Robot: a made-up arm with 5 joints. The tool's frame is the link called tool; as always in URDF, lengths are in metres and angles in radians. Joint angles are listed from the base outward. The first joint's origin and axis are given. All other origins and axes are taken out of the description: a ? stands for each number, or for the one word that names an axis. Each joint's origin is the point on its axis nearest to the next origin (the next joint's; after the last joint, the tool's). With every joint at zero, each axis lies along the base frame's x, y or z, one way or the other. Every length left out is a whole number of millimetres.
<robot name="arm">
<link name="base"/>
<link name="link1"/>
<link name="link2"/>
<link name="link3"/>
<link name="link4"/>
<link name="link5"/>
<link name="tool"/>
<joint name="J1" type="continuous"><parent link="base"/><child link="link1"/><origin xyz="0.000 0.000 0.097"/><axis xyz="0 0 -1"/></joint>
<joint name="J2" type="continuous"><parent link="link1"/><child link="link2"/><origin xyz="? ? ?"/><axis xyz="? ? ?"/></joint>
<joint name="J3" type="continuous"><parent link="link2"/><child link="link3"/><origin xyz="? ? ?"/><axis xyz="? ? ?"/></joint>
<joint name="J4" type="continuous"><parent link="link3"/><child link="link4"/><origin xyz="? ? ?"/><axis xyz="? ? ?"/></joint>
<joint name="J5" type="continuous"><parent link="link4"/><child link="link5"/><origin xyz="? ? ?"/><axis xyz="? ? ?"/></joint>
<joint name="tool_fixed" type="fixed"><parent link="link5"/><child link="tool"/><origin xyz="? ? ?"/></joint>
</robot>
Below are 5 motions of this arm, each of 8 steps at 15 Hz.
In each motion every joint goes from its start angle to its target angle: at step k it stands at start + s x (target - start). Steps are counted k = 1, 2, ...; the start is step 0. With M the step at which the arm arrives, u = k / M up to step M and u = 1 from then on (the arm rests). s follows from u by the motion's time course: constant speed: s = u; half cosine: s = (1 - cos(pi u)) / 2; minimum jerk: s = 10 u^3 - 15 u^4 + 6 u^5.
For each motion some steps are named. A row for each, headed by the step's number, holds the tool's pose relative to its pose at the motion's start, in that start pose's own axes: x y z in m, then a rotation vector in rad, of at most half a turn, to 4 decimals.
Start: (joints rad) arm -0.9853 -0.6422 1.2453 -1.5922 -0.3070
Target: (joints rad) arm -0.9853 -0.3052 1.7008 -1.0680 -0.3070
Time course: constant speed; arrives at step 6
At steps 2, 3, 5, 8:
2: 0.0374 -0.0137 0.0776 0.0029 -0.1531 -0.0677
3: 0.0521 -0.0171 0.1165 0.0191 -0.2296 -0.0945
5: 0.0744 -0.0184 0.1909 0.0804 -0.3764 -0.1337
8: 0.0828 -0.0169 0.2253 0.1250 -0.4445 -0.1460

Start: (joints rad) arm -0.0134 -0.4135 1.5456 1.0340 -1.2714
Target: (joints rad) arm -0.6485 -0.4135 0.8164 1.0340 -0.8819
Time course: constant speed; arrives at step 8
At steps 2, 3, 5, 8:
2: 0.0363 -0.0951 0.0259 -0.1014 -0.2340 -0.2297
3: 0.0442 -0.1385 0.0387 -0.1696 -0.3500 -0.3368
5: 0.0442 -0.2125 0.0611 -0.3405 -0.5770 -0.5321
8: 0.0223 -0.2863 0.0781 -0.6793 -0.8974 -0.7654

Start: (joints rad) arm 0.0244 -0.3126 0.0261 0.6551 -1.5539
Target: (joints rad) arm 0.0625 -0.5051 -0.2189 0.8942 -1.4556
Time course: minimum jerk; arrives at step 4
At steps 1, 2, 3, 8:
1: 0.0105 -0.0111 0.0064 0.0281 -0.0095 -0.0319
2: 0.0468 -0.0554 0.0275 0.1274 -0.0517 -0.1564
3: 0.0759 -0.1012 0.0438 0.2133 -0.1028 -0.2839
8: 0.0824 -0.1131 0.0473 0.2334 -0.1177 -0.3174

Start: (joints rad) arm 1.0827 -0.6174 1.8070 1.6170 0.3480
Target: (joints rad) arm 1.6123 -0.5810 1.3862 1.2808 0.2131
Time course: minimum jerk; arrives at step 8
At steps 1, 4, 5, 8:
1: -0.0017 0.0038 0.0038 0.0089 0.0006 0.0048
4: -0.0468 0.0984 0.1377 0.2666 0.0006 0.1380
5: -0.0622 0.1278 0.2107 0.3787 -0.0118 0.1906
8: -0.0754 0.1498 0.3057 0.5075 -0.0371 0.2458

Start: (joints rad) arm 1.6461 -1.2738 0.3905 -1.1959 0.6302
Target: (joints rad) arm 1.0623 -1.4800 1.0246 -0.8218 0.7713
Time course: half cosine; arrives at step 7
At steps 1, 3, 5, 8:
1: -0.0087 -0.0043 -0.0081 0.0018 -0.0057 -0.0198
3: -0.0799 -0.0414 -0.0560 -0.0032 -0.0365 -0.1672
5: -0.1931 -0.1038 -0.0906 -0.0574 -0.0603 -0.3690
8: -0.2500 -0.1358 -0.0944 -0.1000 -0.0681 -0.4604

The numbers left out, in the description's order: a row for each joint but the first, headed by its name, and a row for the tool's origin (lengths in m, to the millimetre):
J2: xyz -0.070 0.300 0.000, axis 0 -1 0
J3: xyz 0.456 0.000 0.060, axis 1 0 0
J4: xyz 0.000 -0.007 -0.025, axis 0 0 -1
J5: xyz 0.117 0.071 0.000, axis 0 -1 0
tool: xyz 0.198 0.000 0.018

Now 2 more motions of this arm.
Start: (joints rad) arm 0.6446 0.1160 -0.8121 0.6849 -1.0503
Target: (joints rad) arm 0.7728 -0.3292 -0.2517 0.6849 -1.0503
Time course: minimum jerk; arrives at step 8
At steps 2, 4, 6, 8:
2: 0.0197 0.0220 -0.0318 -0.0114 0.0684 0.0266
4: 0.0791 0.0928 -0.1652 -0.0371 0.3426 0.1134
6: 0.1102 0.1430 -0.3090 -0.0328 0.6316 0.1754
8: 0.1134 0.1530 -0.3468 -0.0266 0.7088 0.1874

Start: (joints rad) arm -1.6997 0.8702 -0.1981 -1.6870 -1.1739
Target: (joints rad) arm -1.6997 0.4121 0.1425 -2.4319 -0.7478
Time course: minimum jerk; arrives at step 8
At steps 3, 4, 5, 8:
3: 0.0172 0.0634 0.0224 -0.1564 -0.2354 0.1899
4: 0.0162 0.1145 0.0316 -0.2672 -0.4410 0.3402
5: 0.0049 0.1616 0.0308 -0.3649 -0.6557 0.4840
8: -0.0170 0.2111 0.0150 -0.4702 -0.9271 0.6482

